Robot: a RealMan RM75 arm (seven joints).
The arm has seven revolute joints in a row. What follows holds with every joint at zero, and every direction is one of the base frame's.
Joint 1 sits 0.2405 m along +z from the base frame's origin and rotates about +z.
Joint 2 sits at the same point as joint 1 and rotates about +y.
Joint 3 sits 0.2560 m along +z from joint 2 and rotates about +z.
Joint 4 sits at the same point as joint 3 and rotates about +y.
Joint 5 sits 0.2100 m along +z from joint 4 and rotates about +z.
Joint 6 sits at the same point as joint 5 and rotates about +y.
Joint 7 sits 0.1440 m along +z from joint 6 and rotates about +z.
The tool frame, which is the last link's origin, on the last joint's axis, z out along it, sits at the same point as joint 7; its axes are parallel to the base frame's.
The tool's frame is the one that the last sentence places.
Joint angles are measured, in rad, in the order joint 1, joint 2, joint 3, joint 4, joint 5, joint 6, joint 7. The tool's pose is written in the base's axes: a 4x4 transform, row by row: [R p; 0 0 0 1], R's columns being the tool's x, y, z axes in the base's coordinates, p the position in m. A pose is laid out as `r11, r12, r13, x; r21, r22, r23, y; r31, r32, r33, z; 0, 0, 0, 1`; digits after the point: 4 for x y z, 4 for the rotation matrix.
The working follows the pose.
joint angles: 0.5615, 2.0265, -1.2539, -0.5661, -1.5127, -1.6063, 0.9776
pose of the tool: 0.8152, 0.0525, -0.5768, 0.2023; 0.0910, -0.9951, 0.0381, 0.3114; -0.5720, -0.0835, -0.8160, -0.0362; 0, 0, 0, 1
Where each joint sits with the arm in this pose, in the base's axes (m; each line is computed from the numbers above, not from the rounded line before):
joint 1: 0.0000 0.0000 0.2405
joint 2: 0.0000 0.0000 0.2405
joint 3: 0.1946 0.1224 0.1278
joint 4: 0.1946 0.1224 0.1278
joint 5: 0.2854 0.3060 0.0814
joint 6: 0.2854 0.3060 0.0814
joint 7: 0.2023 0.3114 -0.0362
the tool: 0.2023 0.3114 -0.0362

